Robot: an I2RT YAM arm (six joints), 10 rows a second.
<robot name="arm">
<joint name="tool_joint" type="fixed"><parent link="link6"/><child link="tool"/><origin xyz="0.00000 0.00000 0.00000" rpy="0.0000 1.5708 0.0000"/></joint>
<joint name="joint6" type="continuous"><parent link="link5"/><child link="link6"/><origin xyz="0.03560 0.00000 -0.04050"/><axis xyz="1 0 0"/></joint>
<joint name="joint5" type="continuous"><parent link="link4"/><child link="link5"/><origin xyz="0.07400 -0.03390 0.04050"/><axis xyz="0 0 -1"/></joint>
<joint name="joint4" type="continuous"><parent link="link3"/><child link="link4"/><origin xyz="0.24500 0.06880 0.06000"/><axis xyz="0 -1 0"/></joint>
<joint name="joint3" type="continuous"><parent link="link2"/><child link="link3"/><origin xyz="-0.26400 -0.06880 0.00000"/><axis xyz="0 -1 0"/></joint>
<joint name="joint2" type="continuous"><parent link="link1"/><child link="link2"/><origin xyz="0.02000 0.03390 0.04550"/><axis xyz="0 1 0"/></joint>
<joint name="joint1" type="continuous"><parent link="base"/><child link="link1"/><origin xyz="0.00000 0.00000 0.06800"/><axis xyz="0 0 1"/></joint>
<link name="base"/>
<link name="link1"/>
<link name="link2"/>
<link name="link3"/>
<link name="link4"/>
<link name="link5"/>
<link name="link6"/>
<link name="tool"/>
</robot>
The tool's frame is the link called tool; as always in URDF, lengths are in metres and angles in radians. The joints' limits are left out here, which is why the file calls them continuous.
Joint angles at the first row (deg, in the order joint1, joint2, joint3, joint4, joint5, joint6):
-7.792 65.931 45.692 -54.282 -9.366 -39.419
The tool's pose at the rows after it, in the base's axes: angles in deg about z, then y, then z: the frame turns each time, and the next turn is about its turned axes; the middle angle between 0 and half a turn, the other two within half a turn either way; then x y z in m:
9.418 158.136 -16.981 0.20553 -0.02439 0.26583
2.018 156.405 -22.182 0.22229 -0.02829 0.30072
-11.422 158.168 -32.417 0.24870 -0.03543 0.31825
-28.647 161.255 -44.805 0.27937 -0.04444 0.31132
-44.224 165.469 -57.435 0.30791 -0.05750 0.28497
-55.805 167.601 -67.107 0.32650 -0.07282 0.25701
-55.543 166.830 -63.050 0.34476 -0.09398 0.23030
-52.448 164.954 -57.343 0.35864 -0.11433 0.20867
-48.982 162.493 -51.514 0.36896 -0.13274 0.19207
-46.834 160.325 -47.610 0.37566 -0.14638 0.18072
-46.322 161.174 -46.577 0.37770 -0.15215 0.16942
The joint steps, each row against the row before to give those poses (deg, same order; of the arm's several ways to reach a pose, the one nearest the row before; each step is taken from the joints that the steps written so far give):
-0.066 0.831 10.010 -3.693 3.016 6.338
-0.021 3.672 9.880 -3.892 2.405 1.815
-0.045 7.104 9.333 -3.715 5.245 2.097
-0.306 8.218 5.923 -1.857 5.137 3.781
-1.421 8.283 2.840 -0.152 1.748 1.661
-2.010 5.857 0.482 2.293 0.415 0.088
-2.731 5.029 0.001 6.054 0.023 0.984
-2.471 3.954 -0.002 6.296 0.065 -0.043
-2.142 3.039 0.000 5.989 -0.043 -0.001
-1.529 2.099 0.001 4.589 -0.066 0.045
-0.722 1.770 -0.001 1.160 -0.721 -0.045

